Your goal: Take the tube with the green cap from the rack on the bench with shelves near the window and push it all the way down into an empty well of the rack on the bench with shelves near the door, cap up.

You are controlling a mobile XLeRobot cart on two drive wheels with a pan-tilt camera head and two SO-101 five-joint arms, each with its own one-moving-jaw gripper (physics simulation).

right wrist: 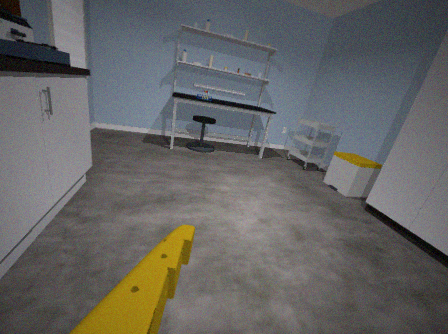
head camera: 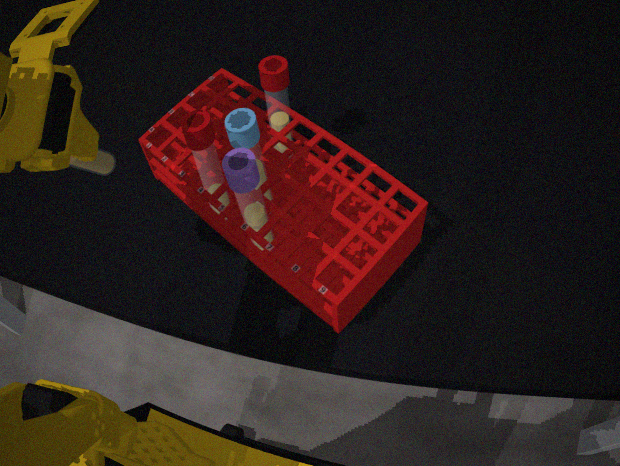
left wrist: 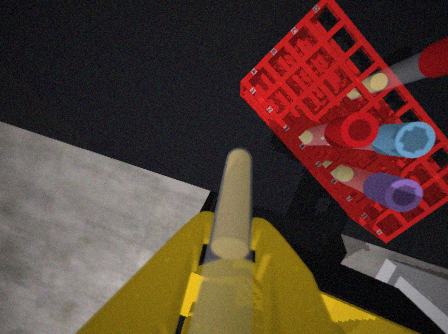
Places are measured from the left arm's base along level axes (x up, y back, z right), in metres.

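Where they show: left end effector, tool point: [head camera: 66,155] [left wrist: 212,223]; right end effector, tool point: [right wrist: 192,240].
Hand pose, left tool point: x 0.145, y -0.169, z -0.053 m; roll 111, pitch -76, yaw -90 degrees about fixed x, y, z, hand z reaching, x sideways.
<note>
After its pixels a point has its place.
My left gripper [head camera: 67,159] [left wrist: 232,220] {x 0.145, y -0.169, z -0.052 m} is shut on a tube [head camera: 100,162] {x 0.123, y -0.181, z -0.040 m} [left wrist: 237,190] {x 0.137, y -0.183, z -0.048 m} with tan contents; its rounded end points out past the jaws and its cap is hidden. The gripper is left of the red rack [head camera: 383,273] {x 0.011, y -0.208, z 0.126 m} [left wrist: 264,61] {x 0.044, y -0.268, z -0.061 m} in the head view, apart from it. The rack stands on a black bench top [head camera: 501,225] {x -0.013, y -0.281, z 0.209 m} and has many empty wells. It holds a purple-capped tube [head camera: 240,172] {x 0.106, y -0.202, z 0.044 m} [left wrist: 395,192] {x 0.106, y -0.209, z 0.035 m}, a blue-capped tube [head camera: 242,130] {x 0.106, y -0.230, z 0.034 m} [left wrist: 407,140] {x 0.107, y -0.236, z 0.026 m} and two red-capped tubes [head camera: 274,75] {x 0.105, y -0.278, z 0.036 m} [head camera: 198,132] {x 0.105, y -0.224, z 0.007 m}. My right gripper [right wrist: 186,232] shows one notched jaw and is fully open.
The bench edge runs across the lower head view, with grey floor [head camera: 175,360] {x -0.774, y -0.223, z -0.277 m} beyond it. In the right wrist view, a far bench with shelves [right wrist: 225,103] {x -0.013, y 3.102, z -0.225 m} bears a small blue rack [right wrist: 204,97] {x 0.022, y 3.029, z 0.085 m}. A stool [right wrist: 204,120] {x -0.301, y 3.143, z 0.032 m}, a cart, a yellow-lidded bin [right wrist: 350,175] {x -0.511, y 2.085, z -1.704 m} and white cabinets [right wrist: 45,150] {x -0.287, y 1.301, z 0.993 m} also show.
</note>
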